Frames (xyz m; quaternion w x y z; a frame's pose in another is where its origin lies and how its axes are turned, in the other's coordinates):
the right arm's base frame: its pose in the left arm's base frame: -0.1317 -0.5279 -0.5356 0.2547 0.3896 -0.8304 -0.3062
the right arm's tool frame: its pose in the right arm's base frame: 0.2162 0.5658 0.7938 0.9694 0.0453 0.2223 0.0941
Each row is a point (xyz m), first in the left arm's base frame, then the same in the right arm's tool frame.
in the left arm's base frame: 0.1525 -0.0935 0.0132
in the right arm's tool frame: -0.0554 -0.1512 -1.3663
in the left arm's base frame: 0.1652 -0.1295 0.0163
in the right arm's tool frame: -0.0311 -0.1795 -1.3749
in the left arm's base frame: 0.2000 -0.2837 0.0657
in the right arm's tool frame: 0.1008 -0.2707 -1.4161
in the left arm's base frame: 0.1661 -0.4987 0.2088
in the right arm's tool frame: 0.3553 -0.3163 -1.4479
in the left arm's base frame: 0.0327 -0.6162 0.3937
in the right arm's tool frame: 0.5946 -0.2256 -1.4313
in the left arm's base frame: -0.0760 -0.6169 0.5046
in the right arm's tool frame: 0.6959 -0.1110 -1.4046
